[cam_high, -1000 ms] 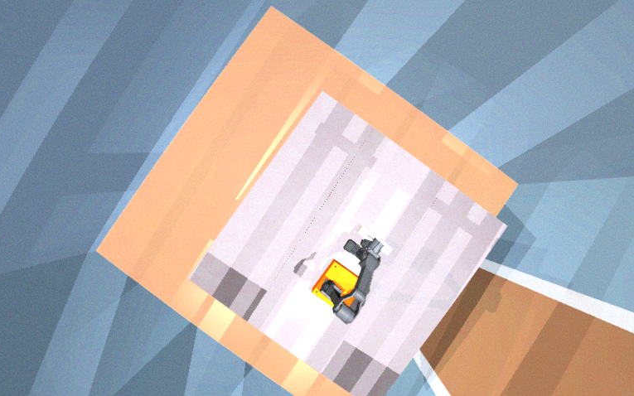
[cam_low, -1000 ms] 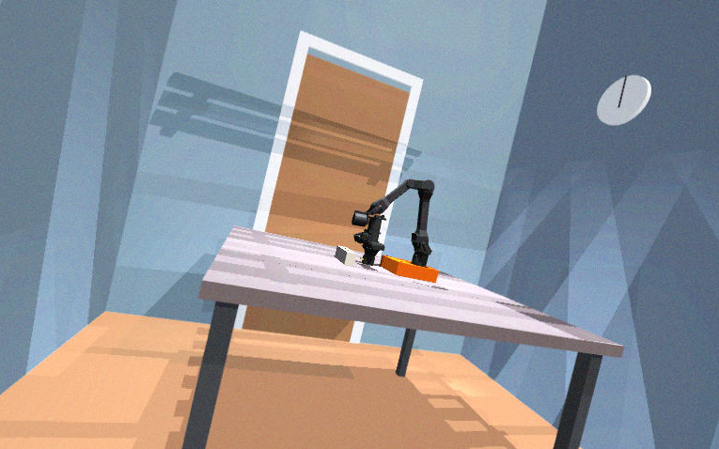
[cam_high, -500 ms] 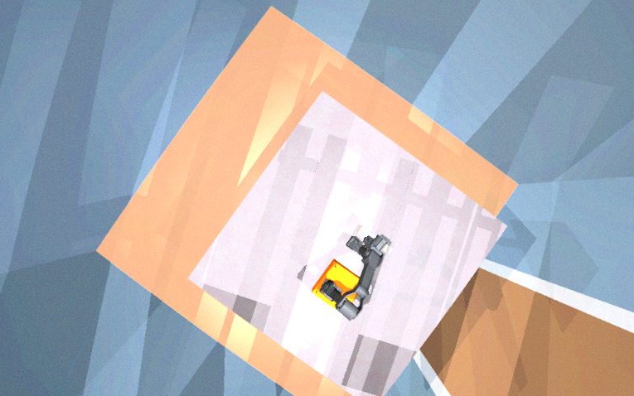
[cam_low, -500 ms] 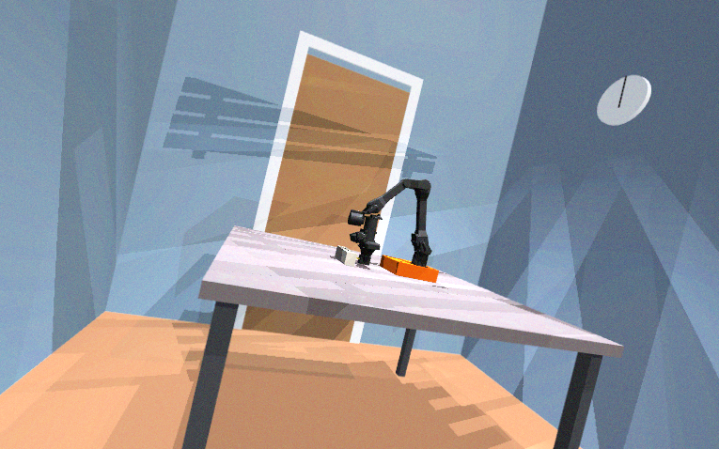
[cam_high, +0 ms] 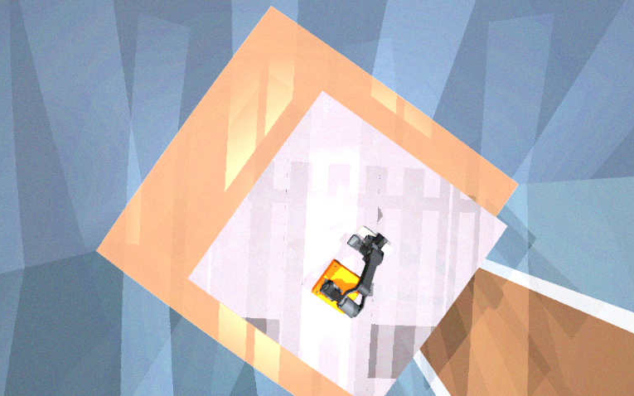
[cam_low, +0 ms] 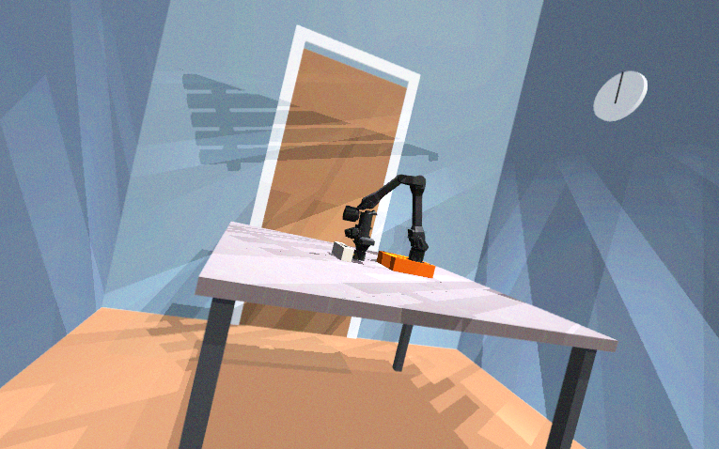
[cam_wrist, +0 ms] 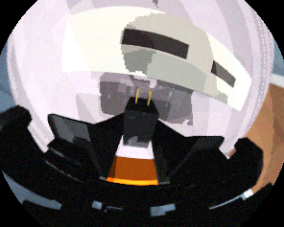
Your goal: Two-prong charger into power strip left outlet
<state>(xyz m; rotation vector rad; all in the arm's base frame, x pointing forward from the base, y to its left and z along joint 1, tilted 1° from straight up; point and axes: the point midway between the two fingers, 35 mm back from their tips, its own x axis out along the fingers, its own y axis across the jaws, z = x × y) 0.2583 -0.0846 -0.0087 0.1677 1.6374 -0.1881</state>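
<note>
Right now my gripper tip is 2 cm short of the two-prong charger and 1 cm below it.
</note>
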